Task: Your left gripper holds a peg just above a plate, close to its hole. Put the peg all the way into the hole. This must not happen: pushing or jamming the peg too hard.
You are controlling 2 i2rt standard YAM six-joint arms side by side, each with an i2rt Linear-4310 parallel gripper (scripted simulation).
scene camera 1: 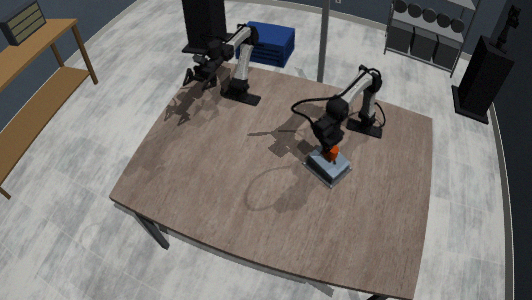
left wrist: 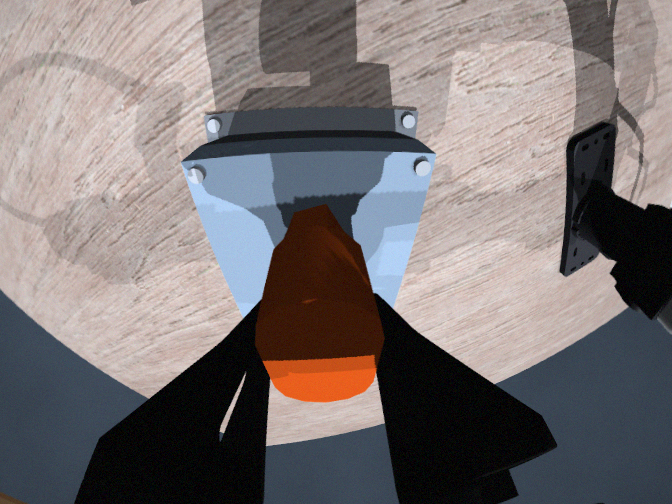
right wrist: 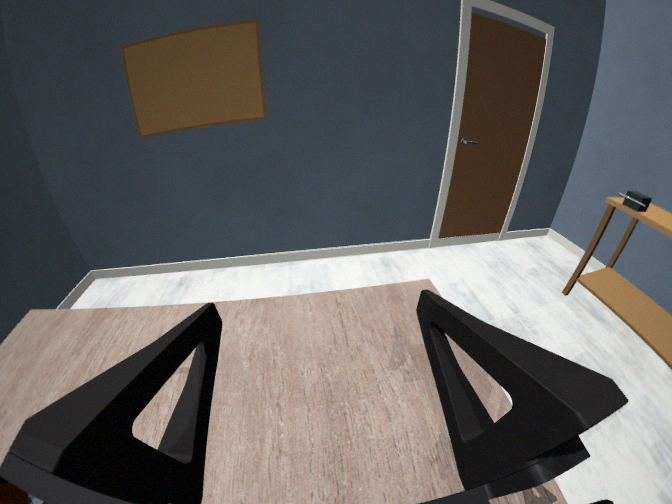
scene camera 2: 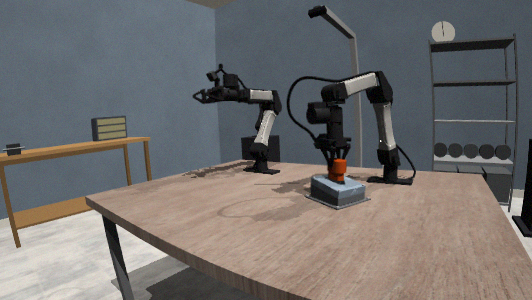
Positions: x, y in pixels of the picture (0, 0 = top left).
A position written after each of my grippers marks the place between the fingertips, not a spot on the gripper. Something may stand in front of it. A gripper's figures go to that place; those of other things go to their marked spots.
My left gripper (left wrist: 320, 306): 0.11 m from the lens. An orange peg (left wrist: 318, 332) is 0.08 m from the lens.
